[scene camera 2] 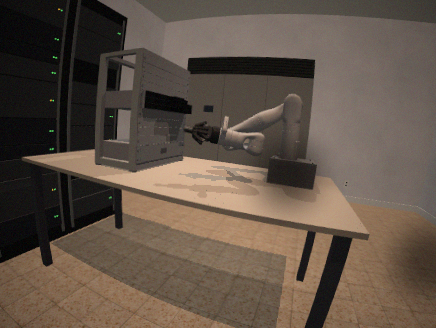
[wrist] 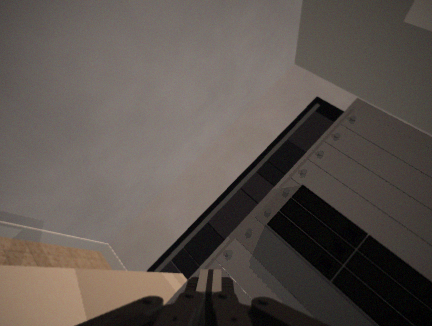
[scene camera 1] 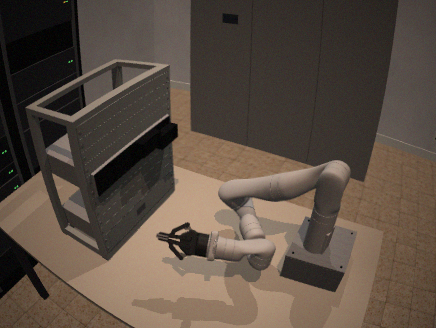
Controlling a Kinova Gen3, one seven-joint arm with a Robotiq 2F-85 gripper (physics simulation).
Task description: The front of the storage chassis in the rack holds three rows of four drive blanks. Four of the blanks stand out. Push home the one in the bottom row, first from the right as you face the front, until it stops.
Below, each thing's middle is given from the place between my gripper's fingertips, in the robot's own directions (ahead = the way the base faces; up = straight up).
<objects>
My gripper is now 38 cm short of the grey rack [scene camera 1: 118, 150], 13 cm to the left of it and 7 cm below it.
</objects>
